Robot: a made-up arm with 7 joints. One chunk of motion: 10 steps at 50 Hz.
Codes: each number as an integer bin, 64 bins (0 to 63) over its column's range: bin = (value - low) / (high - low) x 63, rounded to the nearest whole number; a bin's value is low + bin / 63 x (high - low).
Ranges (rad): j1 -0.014..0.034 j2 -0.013..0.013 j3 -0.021..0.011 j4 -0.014..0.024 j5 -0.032..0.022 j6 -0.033..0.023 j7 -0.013..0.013
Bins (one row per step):
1: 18 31 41 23 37 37 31
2: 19 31 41 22 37 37 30
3: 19 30 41 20 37 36 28
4: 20 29 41 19 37 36 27
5: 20 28 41 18 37 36 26
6: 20 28 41 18 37 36 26
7: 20 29 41 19 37 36 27
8: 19 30 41 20 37 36 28
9: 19 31 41 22 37 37 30
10: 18 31 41 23 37 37 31
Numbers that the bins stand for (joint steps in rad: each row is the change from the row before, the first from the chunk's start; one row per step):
1: -0.00029 -0.00021 -0.00017 -0.00013 -0.00029 -0.00011 -0.00021
2: 0.00048 -0.00021 -0.00017 -0.00073 -0.00029 -0.00011 -0.00062
3: 0.00048 -0.00062 -0.00017 -0.00194 -0.00029 -0.00100 -0.00144
4: 0.00124 -0.00103 -0.00017 -0.00254 -0.00029 -0.00100 -0.00186
5: 0.00124 -0.00144 -0.00017 -0.00314 -0.00029 -0.00100 -0.00227
6: 0.00124 -0.00144 -0.00017 -0.00314 -0.00029 -0.00100 -0.00227
7: 0.00124 -0.00103 -0.00017 -0.00254 -0.00029 -0.00100 -0.00186
8: 0.00048 -0.00062 -0.00017 -0.00194 -0.00029 -0.00100 -0.00144
9: 0.00048 -0.00021 -0.00017 -0.00073 -0.00029 -0.00011 -0.00062
10: -0.00029 -0.00021 -0.00017 -0.00013 -0.00029 -0.00011 -0.00021

